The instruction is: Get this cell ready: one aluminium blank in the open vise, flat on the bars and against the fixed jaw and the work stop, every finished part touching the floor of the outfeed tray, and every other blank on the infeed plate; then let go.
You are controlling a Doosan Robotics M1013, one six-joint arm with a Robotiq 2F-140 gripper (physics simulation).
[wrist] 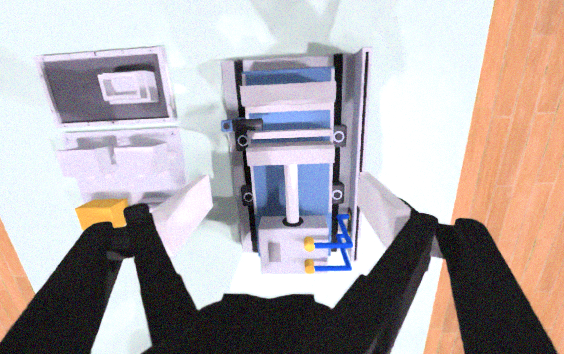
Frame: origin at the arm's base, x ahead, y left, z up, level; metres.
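Where they show: gripper, fingertip midpoint: (283, 189).
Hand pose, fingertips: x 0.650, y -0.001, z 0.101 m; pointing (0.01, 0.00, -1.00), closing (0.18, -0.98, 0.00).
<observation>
Each offset is from my fingertips to the top centre of the thing. "pt": to the spot under its first point.
My gripper (283, 189) is open and empty, its fingers spread above the vise. The vise {pt 0.069 m down, 0.096 m back, 0.025 m right} (293, 242) stands open. The plain jaw (287, 94) is at the top of the view, and the jaw on the screw {pt 0.069 m down, 0.018 m ahead, 0.003 m right} (290, 154) is below it. Thin light bars {0.085 m down, 0.038 m ahead, 0.002 m left} (290, 133) run between them, with blue vise bed showing and no blank there. The work stop {0.069 m down, 0.043 m ahead, 0.050 m left} (245, 124) reaches in from the left. Two grey blanks {0.121 m down, 0.056 m back, 0.301 m left} (82, 161) {0.121 m down, 0.038 m back, 0.213 m left} (137, 156) sit on the infeed plate {pt 0.157 m down, 0.060 m back, 0.179 m left} (172, 172). A pocketed grey part {0.124 m down, 0.061 m ahead, 0.233 m left} (129, 86) lies in the dark-floored outfeed tray (60, 100); its underside is hidden.
A yellow block {0.121 m down, 0.145 m back, 0.283 m left} (100, 212) is at the infeed plate's lower left, partly behind the left finger, which also covers the plate's lower right. Blue cranked handles {pt 0.055 m down, 0.082 m back, 0.071 m right} (332, 245) with yellow knobs are at the vise's lower right. A tall rail {pt 0.116 m down, 0.059 m ahead, 0.084 m right} (358, 125) runs along its right side.
</observation>
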